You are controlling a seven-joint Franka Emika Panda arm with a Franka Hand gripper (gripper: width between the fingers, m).
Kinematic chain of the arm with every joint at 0, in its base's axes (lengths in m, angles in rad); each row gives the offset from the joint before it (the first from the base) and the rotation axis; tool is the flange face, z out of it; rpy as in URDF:
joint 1: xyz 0 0 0.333 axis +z
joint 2: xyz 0 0 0 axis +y
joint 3: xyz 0 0 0.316 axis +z
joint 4: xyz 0.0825 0 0 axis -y
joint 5: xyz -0.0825 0 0.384 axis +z
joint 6: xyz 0 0 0 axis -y
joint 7: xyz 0.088 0 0 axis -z
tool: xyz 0 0 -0.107 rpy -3.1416 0 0
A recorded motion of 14 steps. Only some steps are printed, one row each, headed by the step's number.
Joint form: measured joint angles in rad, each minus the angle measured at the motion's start. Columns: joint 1, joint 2, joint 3, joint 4, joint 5, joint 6, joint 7.
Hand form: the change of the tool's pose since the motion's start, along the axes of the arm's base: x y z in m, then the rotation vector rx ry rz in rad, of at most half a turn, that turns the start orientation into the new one. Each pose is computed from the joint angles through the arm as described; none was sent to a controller.
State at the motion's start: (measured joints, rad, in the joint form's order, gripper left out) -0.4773 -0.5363 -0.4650 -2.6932 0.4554 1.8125 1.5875
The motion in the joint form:
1: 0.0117 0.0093 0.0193 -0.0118 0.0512 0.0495 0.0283
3: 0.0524 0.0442 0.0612 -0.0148 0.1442 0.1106 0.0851
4: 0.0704 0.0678 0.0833 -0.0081 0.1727 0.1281 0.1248
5: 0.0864 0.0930 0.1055 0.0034 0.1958 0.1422 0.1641
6: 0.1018 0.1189 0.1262 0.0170 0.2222 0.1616 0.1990
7: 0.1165 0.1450 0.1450 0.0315 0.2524 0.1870 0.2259
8: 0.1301 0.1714 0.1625 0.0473 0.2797 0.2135 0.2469
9: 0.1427 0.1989 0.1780 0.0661 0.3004 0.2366 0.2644
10: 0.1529 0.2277 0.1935 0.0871 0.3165 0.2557 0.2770
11: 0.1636 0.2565 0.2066 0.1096 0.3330 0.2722 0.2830
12: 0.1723 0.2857 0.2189 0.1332 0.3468 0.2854 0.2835
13: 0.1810 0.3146 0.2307 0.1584 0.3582 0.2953 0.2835
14: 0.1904 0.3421 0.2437 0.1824 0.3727 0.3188 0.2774
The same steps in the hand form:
1: 0.0106 0.0048 -0.0033 0.0055 -0.0034 -0.0470
3: 0.0361 0.0190 -0.0088 0.0326 0.0127 -0.1011
4: 0.0481 0.0257 -0.0117 0.0441 0.0413 -0.1212
5: 0.0599 0.0316 -0.0137 0.0519 0.0709 -0.1382
6: 0.0721 0.0363 -0.0153 0.0567 0.0932 -0.1593
7: 0.0844 0.0399 -0.0166 0.0585 0.1058 -0.1830
8: 0.0963 0.0428 -0.0180 0.0562 0.1141 -0.2036
9: 0.1081 0.0451 -0.0191 0.0508 0.1218 -0.2186
10: 0.1196 0.0470 -0.0204 0.0433 0.1283 -0.2271
11: 0.1312 0.0488 -0.0214 0.0365 0.1298 -0.2310
12: 0.1424 0.0504 -0.0227 0.0290 0.1291 -0.2297
13: 0.1538 0.0522 -0.0236 0.0217 0.1281 -0.2247
14: 0.1658 0.0538 -0.0242 0.0061 0.1165 -0.2233

